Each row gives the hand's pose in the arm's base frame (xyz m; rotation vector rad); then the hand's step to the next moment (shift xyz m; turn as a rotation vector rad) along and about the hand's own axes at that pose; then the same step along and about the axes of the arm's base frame.
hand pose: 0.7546 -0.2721 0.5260 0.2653 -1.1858 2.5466
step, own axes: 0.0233 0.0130 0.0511 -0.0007 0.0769 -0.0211
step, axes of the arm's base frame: -0.0247 -0.0423 0.0303 -0.0278 -0.0304 -0.0683
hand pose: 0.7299 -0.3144 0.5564 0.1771 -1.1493 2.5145
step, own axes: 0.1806 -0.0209 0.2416 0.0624 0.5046 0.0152
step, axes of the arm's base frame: -0.1682 -0.1186 0.2215 -0.2502 -0.2965 -0.3289
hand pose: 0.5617 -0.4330 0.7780 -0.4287 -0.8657 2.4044
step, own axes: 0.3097 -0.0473 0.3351 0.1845 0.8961 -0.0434
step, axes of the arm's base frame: -0.3840 0.0491 0.2461 -0.4711 -0.4489 -0.6446
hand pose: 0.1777 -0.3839 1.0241 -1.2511 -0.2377 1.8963
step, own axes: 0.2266 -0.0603 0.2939 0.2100 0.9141 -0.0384
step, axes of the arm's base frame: -0.2479 0.2817 0.0237 -0.4889 -0.4406 -0.6693
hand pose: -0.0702 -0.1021 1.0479 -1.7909 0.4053 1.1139
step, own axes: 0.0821 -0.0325 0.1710 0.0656 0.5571 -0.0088
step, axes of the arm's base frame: -0.0218 0.1770 -0.0722 -0.3385 -0.2681 -0.3582
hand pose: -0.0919 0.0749 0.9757 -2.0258 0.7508 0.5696
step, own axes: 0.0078 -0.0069 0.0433 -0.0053 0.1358 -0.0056
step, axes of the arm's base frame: 0.0056 0.0376 -0.0231 -0.0973 -0.0621 -0.0720
